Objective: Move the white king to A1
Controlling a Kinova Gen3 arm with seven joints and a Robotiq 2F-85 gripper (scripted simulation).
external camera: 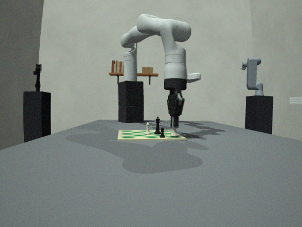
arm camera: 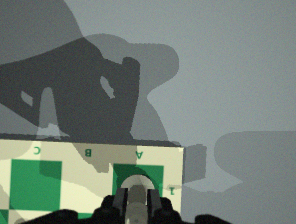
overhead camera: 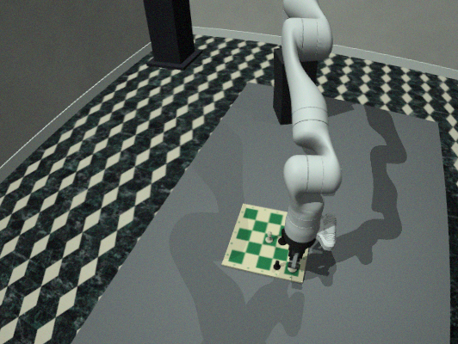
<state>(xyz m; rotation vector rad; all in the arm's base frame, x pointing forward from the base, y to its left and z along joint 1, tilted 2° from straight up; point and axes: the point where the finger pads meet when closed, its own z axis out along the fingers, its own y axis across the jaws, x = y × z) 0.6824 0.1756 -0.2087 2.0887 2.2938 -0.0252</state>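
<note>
Now: hand 1 cm above the white king. From my hand the other things lie so: small white piece 7 cm behind, 9 cm to the right, 3 cm below; then tall black piece 7 cm behind, 5 cm to the right, 2 cm below; then black pawn 1 cm ahead, 4 cm to the right, 4 cm below.
</note>
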